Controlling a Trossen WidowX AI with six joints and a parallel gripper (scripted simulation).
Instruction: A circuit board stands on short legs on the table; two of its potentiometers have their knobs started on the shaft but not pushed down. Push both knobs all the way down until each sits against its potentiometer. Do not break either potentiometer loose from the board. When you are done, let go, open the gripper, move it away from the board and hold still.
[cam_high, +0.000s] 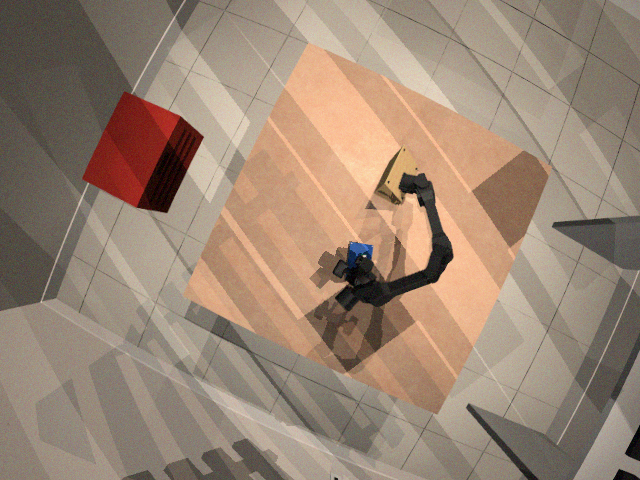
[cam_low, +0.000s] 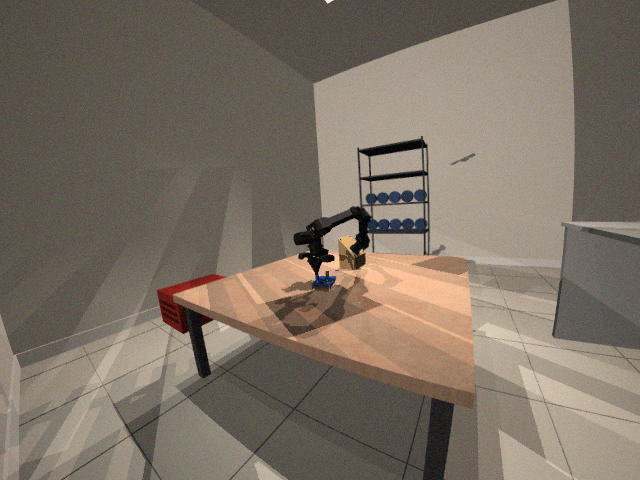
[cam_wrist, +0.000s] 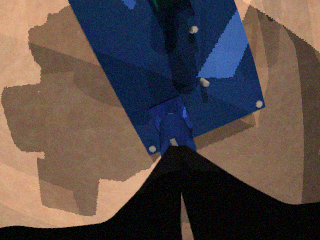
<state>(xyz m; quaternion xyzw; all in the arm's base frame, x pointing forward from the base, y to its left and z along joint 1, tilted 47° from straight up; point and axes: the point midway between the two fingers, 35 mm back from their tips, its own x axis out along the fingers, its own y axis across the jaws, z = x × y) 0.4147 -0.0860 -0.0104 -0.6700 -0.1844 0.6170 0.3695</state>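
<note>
The dark knob lies 10 mm below my gripper tip. Also, from my gripper tip: grey knob: 90 mm behind, 20 mm to the left, 20 mm below; then green potentiometer: 90 mm behind, 20 mm to the left, 30 mm below.
</note>
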